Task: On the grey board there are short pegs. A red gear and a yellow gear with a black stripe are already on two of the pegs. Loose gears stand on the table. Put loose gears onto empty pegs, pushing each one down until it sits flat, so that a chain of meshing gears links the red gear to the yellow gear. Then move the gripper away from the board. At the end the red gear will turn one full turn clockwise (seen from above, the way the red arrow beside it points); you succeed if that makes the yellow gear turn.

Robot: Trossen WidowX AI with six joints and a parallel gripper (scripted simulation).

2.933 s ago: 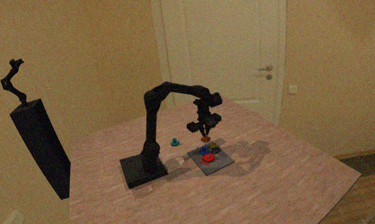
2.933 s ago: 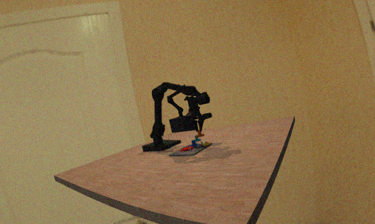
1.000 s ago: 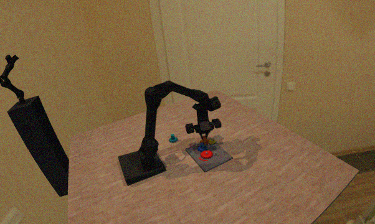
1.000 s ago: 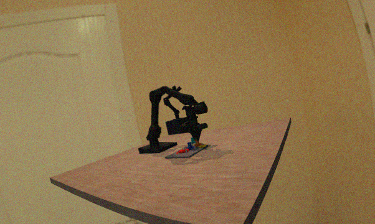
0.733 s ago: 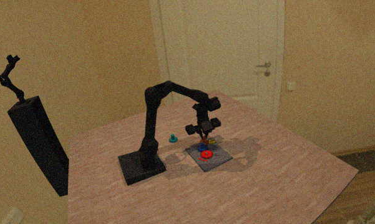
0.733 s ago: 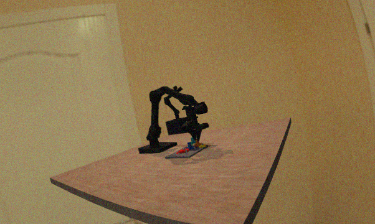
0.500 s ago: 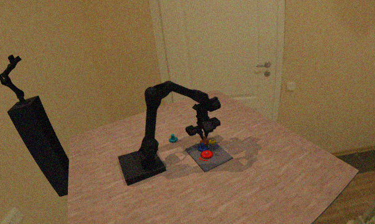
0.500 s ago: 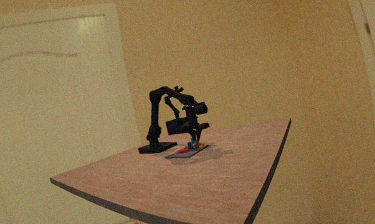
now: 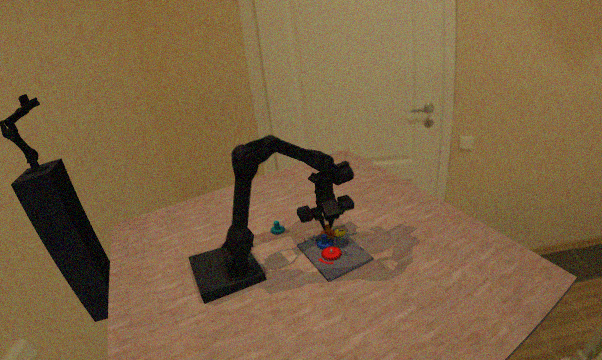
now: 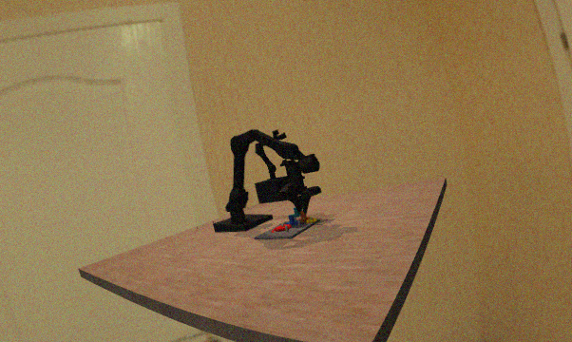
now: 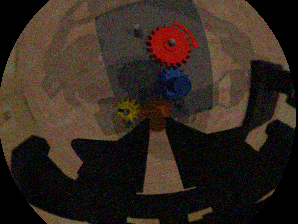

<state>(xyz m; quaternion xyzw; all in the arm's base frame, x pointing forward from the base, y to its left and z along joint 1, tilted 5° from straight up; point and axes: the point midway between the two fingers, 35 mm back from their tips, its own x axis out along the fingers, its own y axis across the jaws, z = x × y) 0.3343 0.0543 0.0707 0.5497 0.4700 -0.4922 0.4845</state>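
Right now my gripper tip is 10 mm above the orange gear. Also, from my gripper tip: red gear: 100 mm to the right, 30 mm behind, 20 mm below; yellow gear: 40 mm ahead, 20 mm below, 10 mm to the right; blue gear: 40 mm to the right, 30 mm behind, 20 mm below.
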